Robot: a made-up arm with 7 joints. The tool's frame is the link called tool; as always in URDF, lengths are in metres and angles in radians. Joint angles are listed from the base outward.
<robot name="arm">
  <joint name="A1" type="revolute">
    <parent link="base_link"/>
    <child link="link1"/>
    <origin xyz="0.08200 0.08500 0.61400" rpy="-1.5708 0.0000 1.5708"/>
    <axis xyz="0 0 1"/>
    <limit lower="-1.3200" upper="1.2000"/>
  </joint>
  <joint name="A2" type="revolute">
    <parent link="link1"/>
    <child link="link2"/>
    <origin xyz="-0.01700 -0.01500 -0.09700" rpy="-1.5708 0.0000 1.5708"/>
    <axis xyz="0 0 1"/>
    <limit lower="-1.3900" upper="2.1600"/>
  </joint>
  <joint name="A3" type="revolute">
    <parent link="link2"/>
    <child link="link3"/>
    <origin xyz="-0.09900 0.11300 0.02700" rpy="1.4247 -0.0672 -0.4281"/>
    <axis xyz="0 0 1"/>
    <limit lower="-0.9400" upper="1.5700"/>
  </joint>
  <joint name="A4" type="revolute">
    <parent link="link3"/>
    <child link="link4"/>
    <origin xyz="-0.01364 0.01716 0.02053" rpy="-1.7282 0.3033 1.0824"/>
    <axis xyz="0 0 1"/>
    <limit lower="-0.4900" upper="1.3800"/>
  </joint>
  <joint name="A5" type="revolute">
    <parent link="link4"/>
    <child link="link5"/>
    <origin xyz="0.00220 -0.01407 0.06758" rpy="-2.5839 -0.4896 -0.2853"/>
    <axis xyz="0 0 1"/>
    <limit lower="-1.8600" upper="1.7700"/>
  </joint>
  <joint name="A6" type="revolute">
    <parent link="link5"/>
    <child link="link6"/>
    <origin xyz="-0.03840 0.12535 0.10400" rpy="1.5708 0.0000 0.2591"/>
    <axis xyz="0 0 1"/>
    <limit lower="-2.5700" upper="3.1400"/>
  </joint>
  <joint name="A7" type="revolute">
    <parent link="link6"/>
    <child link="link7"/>
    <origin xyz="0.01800 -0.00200 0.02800" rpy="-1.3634 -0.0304 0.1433"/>
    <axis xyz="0 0 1"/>
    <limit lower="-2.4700" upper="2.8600"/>
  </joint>
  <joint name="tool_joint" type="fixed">
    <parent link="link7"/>
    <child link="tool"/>
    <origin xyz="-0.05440 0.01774 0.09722" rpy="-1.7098 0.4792 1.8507"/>
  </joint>
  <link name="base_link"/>
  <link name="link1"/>
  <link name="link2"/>
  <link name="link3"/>
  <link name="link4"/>
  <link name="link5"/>
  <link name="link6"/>
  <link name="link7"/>
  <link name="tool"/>
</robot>
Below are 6 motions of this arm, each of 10 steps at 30 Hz.
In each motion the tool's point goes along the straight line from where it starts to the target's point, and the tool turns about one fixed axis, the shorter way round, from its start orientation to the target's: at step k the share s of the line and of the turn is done. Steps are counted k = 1, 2, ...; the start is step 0. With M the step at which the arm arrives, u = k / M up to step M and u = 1 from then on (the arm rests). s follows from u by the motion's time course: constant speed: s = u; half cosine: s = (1 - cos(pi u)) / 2; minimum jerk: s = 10 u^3 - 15 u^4 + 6 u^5.
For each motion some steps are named. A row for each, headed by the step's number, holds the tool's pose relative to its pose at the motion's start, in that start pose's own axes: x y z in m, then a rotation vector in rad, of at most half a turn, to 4 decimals.
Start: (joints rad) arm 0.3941 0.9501 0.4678 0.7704 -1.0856 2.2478 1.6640
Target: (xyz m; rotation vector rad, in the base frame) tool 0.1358 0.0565 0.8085 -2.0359 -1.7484 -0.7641
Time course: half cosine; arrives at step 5
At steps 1, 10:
1: 0.0002 0.0003 0.0002 0.0022 0.0002 -0.0104
10: 0.0019 0.0030 0.0022 0.0233 0.0018 -0.1087

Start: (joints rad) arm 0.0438 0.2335 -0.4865 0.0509 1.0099 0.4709 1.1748
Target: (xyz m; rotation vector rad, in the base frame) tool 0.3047 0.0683 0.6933 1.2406 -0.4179 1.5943
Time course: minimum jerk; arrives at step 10
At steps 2, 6, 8, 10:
2: -0.0006 0.0022 0.0009 0.0118 0.0294 -0.0085
6: -0.0070 0.0256 0.0107 0.1393 0.3465 -0.1000
8: -0.0097 0.0353 0.0148 0.1922 0.4783 -0.1380
10: -0.0103 0.0375 0.0157 0.2040 0.5077 -0.1465

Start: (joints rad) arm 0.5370 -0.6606 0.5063 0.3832 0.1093 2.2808 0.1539
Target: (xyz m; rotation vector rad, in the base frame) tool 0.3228 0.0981 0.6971 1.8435 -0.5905 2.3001
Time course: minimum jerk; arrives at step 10
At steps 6, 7, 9, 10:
6: -0.0345 0.0163 -0.0056 -0.0607 -0.1014 -0.2731
7: -0.0423 0.0200 -0.0069 -0.0745 -0.1243 -0.3349
9: -0.0501 0.0237 -0.0081 -0.0882 -0.1473 -0.3967
10: -0.0505 0.0239 -0.0082 -0.0890 -0.1486 -0.4002

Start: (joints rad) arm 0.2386 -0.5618 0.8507 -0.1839 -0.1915 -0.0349 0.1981
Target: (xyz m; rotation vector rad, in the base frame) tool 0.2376 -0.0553 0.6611 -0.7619 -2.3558 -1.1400
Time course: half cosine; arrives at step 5
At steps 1, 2, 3, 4, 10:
1: 0.0011 0.0001 0.0012 -0.0097 0.0027 0.0074
2: 0.0038 0.0005 0.0042 -0.0352 0.0097 0.0267
3: 0.0072 0.0010 0.0080 -0.0666 0.0184 0.0506
4: 0.0100 0.0014 0.0110 -0.0921 0.0254 0.0700
10: 0.0110 0.0015 0.0122 -0.1018 0.0281 0.0773

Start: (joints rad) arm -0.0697 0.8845 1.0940 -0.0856 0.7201 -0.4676 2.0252
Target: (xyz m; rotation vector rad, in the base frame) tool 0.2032 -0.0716 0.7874 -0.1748 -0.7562 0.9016
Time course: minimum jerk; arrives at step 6
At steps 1, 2, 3, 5, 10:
1: 0.0009 0.0000 -0.0005 0.0028 -0.0041 0.0027
2: 0.0054 -0.0001 -0.0032 0.0165 -0.0243 0.0162
3: 0.0128 -0.0003 -0.0076 0.0392 -0.0579 0.0385
5: 0.0247 -0.0006 -0.0147 0.0756 -0.1117 0.0743
10: 0.0256 -0.0007 -0.0152 0.0784 -0.1158 0.0770

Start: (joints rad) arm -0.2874 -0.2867 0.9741 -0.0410 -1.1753 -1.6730 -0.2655
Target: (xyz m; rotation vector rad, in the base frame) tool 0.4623 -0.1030 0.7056 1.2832 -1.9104 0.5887
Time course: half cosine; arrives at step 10
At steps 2, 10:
2: -0.0020 0.0004 -0.0010 -0.0165 0.0347 0.0114
10: -0.0212 0.0040 -0.0107 -0.1730 0.3639 0.1197

